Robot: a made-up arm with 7 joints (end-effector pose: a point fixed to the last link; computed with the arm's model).
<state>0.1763 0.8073 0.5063 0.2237 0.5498 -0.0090 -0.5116</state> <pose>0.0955 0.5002 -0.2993 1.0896 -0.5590 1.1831</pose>
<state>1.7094 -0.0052 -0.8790 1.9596 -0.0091 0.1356 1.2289</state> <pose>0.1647 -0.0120 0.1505 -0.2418 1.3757 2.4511</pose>
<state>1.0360 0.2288 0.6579 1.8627 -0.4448 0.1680 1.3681</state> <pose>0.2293 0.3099 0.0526 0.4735 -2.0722 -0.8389</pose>
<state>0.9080 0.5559 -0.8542 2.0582 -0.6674 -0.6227 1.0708</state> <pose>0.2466 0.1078 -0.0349 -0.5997 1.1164 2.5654</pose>
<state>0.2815 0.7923 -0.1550 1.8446 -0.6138 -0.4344 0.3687</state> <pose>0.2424 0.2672 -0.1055 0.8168 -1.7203 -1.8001</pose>
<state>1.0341 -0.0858 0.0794 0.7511 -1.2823 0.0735 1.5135</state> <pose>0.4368 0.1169 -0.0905 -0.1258 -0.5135 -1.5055</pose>
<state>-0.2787 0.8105 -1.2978 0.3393 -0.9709 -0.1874 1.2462</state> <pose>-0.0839 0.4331 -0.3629 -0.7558 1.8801 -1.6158</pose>
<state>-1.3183 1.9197 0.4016 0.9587 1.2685 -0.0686 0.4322</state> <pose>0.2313 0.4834 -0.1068 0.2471 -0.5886 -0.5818</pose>
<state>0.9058 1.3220 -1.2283 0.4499 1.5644 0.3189 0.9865</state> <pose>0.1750 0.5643 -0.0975 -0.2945 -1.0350 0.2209</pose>
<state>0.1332 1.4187 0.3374 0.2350 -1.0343 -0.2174 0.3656</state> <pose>0.0540 0.6124 -0.0488 1.1150 0.2084 -0.7166</pose>
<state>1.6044 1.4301 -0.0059 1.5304 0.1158 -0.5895 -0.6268</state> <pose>0.0325 0.4131 0.2150 -1.2456 1.9489 -0.2162</pose>
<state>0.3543 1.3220 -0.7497 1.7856 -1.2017 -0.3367 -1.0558</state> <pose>0.2102 0.3198 -0.1273 -1.0052 2.0896 1.7248</pose>
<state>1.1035 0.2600 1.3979 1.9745 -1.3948 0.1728 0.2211</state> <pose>0.1276 0.3756 -0.0264 1.7201 -0.9597 1.1969</pose>
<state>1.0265 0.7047 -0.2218 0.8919 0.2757 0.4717 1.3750</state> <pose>0.3652 0.3728 -0.0312 -0.6309 -1.1479 -0.7850</pose>
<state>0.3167 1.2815 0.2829 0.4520 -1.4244 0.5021 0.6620</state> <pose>0.1182 0.5882 -0.0725 1.2210 0.6644 -0.2758</pose>
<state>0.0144 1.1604 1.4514 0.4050 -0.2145 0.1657 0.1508</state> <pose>0.0116 0.5990 -0.1076 1.0791 -0.9340 0.9524</pose>
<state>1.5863 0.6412 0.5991 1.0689 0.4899 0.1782 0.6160</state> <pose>0.2298 0.4469 0.1585 -0.2182 -2.9160 0.2059</pose>
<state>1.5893 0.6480 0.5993 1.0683 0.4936 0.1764 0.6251</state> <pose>0.2273 0.4485 0.1591 -0.2135 -2.9247 0.1943</pose>
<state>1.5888 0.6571 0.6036 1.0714 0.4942 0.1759 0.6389</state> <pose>0.2236 0.4509 0.1587 -0.2010 -2.9334 0.1786</pose>
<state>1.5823 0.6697 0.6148 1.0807 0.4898 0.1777 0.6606</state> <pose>0.2180 0.4544 0.1568 -0.1761 -2.9411 0.1557</pose>
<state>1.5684 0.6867 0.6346 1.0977 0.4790 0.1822 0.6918</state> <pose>0.2097 0.4592 0.1529 -0.1350 -2.9468 0.1244</pose>
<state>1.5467 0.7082 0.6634 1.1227 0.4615 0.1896 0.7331</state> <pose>0.1987 0.4649 0.1472 -0.0768 -2.9483 0.0837</pose>
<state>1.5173 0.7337 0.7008 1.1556 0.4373 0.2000 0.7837</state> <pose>0.1847 0.4711 0.1400 -0.0023 -2.9423 0.0343</pose>
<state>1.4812 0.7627 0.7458 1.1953 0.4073 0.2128 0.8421</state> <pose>0.1680 0.4770 0.1317 0.0863 -2.9266 -0.0217</pose>
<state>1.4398 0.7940 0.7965 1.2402 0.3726 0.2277 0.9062</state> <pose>0.1492 0.4820 0.1231 0.1843 -2.8987 -0.0819</pose>
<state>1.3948 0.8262 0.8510 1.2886 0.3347 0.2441 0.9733</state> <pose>0.1289 0.4855 0.1147 0.2859 -2.8584 -0.1424</pose>
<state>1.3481 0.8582 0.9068 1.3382 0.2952 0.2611 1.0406</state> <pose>0.1083 0.4872 0.1071 0.3857 -2.8070 -0.2000</pose>
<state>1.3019 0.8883 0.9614 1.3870 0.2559 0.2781 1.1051</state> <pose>0.0883 0.4869 0.1006 0.4781 -2.7481 -0.2514</pose>
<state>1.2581 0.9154 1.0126 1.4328 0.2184 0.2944 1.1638</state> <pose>0.0701 0.4851 0.0953 0.5594 -2.6865 -0.2936</pose>
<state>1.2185 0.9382 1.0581 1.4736 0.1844 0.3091 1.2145</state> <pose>0.0546 0.4824 0.0912 0.6266 -2.6274 -0.3261</pose>
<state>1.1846 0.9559 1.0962 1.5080 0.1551 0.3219 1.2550</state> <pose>0.0422 0.4792 0.0882 0.6789 -2.5752 -0.3481</pose>
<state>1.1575 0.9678 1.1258 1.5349 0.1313 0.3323 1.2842</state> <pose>0.0334 0.4762 0.0859 0.7161 -2.5335 -0.3600</pose>
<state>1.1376 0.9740 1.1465 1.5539 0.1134 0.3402 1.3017</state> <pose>0.0280 0.4739 0.0841 0.7395 -2.5039 -0.3628</pose>
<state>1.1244 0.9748 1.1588 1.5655 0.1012 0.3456 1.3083</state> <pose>0.0258 0.4725 0.0827 0.7506 -2.4863 -0.3580</pose>
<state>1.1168 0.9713 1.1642 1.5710 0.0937 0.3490 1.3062</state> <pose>0.0260 0.4718 0.0815 0.7522 -2.4785 -0.3476</pose>
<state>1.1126 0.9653 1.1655 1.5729 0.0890 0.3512 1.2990</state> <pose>0.0278 0.4716 0.0804 0.7482 -2.4765 -0.3340</pose>
